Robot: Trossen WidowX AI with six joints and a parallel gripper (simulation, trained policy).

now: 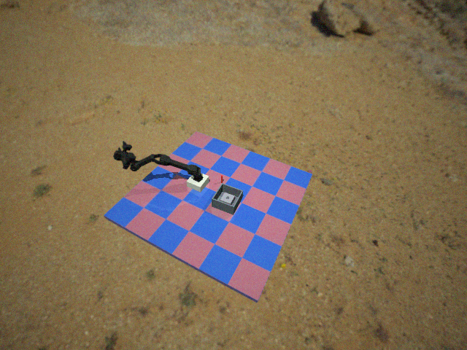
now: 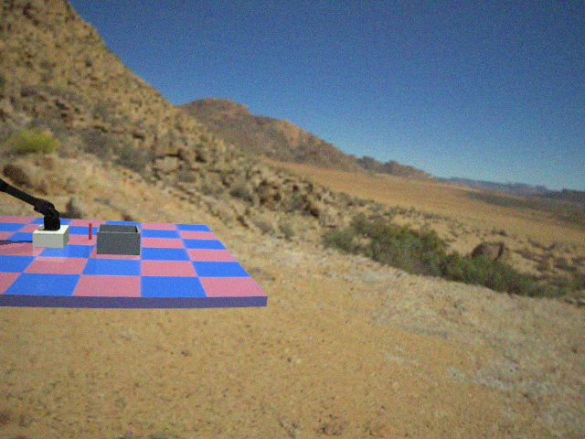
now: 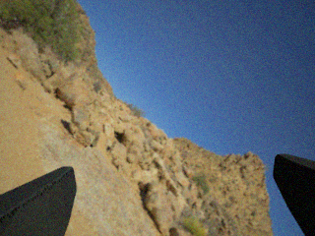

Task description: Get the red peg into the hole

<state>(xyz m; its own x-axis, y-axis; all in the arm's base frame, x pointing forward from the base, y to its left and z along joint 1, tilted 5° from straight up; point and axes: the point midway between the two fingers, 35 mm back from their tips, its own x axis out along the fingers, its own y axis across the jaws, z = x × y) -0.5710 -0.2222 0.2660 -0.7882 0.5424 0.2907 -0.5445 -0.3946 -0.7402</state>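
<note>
Right now my gripper tip is 76 cm short of the red peg, 36 cm to the right of it and 27 cm above it. Also, from my gripper tip: plate 92 cm ahead, 27 cm below, 19 cm to the left; grey box 92 cm ahead, 28 cm below, 19 cm to the left.
</note>
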